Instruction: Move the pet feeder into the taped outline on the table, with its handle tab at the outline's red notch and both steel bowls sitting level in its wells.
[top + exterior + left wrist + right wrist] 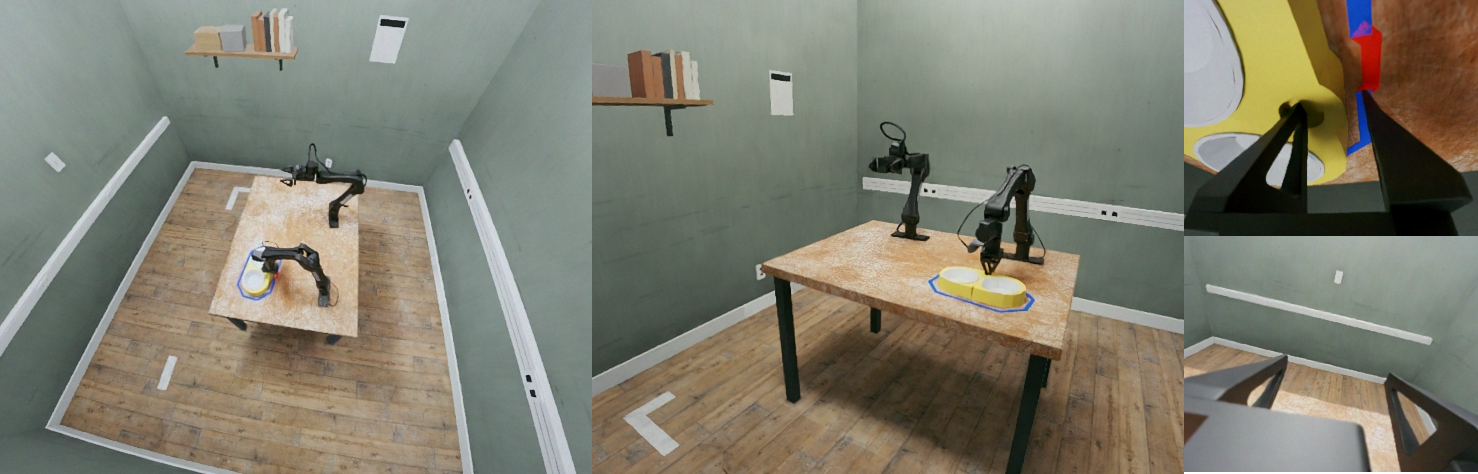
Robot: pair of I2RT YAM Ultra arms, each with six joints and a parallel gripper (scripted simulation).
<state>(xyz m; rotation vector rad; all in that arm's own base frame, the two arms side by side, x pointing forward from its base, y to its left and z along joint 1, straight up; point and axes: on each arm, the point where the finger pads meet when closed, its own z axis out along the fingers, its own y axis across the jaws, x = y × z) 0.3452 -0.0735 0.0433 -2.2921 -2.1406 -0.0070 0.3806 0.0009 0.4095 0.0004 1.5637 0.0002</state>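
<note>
The pet feeder is 80 mm ahead of my left hand, 10 mm to the right of it and 20 mm below it. From my left hand the other things lie so: steel bowl 100 mm ahead, 70 mm to the left, 10 mm below; then taped outline 80 mm ahead, 10 mm to the right, 40 mm below.
</note>
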